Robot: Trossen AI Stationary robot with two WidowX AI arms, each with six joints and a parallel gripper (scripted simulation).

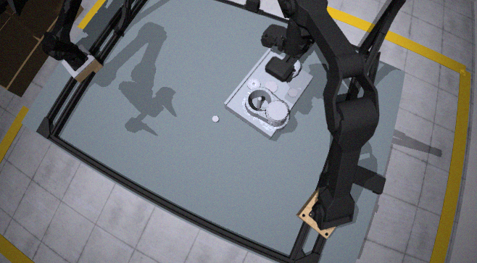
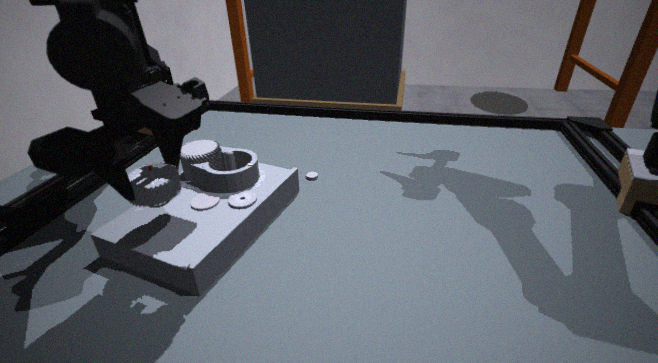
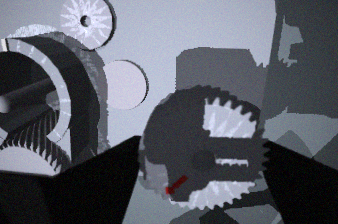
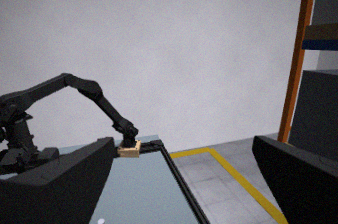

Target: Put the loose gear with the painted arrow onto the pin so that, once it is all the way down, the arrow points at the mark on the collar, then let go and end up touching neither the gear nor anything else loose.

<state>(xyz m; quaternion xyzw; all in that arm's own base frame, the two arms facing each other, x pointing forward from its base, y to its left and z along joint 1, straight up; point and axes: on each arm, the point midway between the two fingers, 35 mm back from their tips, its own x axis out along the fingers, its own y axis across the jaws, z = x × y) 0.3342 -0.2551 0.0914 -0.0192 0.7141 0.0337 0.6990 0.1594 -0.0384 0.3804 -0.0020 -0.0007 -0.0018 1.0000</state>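
My left gripper is now 30 mm above the gear. The rest, counted from my left hand: pin 130 mm ahead, 90 mm below, 20 mm to the right; round collar 130 mm ahead, 80 mm below, 30 mm to the right.
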